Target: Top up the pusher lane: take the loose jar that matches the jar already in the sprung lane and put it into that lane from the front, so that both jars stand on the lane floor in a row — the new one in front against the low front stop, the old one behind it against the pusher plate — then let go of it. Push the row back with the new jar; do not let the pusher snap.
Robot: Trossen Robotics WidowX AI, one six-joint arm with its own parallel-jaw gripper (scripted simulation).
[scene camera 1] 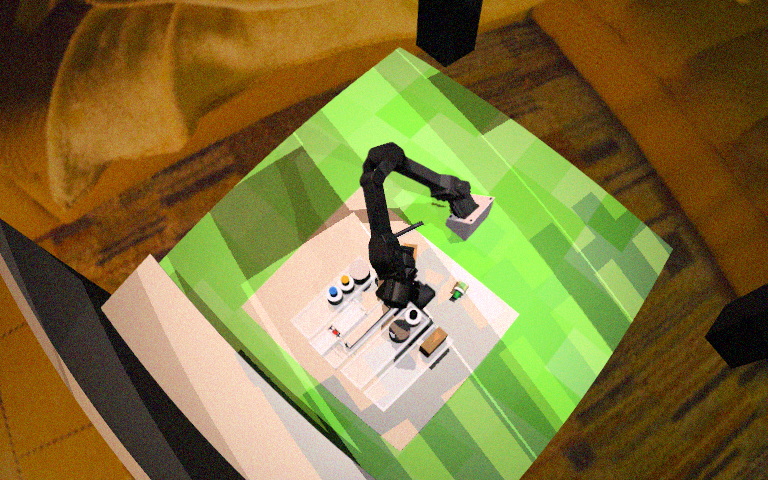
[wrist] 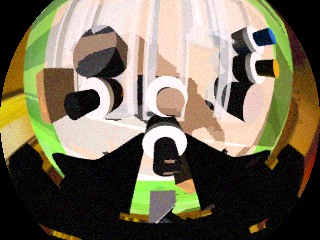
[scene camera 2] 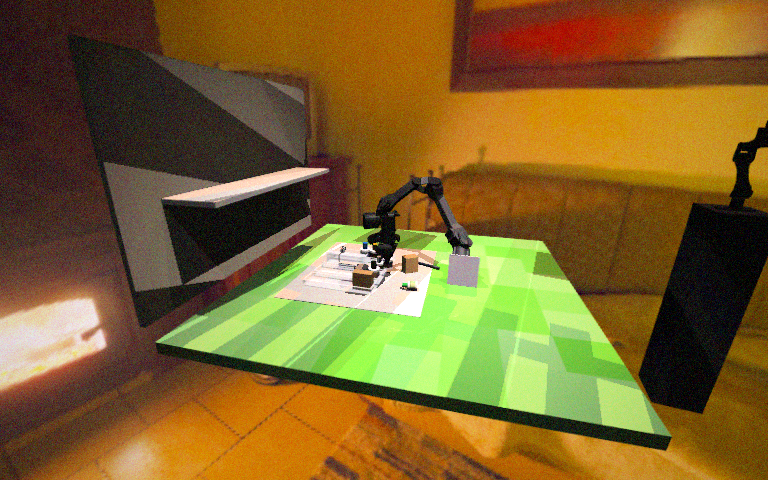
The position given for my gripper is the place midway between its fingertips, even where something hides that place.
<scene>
In view: my gripper (scene camera 1: pixel 403 288) and a white jar (wrist: pixel 166 96).
My gripper shows as well in the wrist view (wrist: pixel 163 136).
</scene>
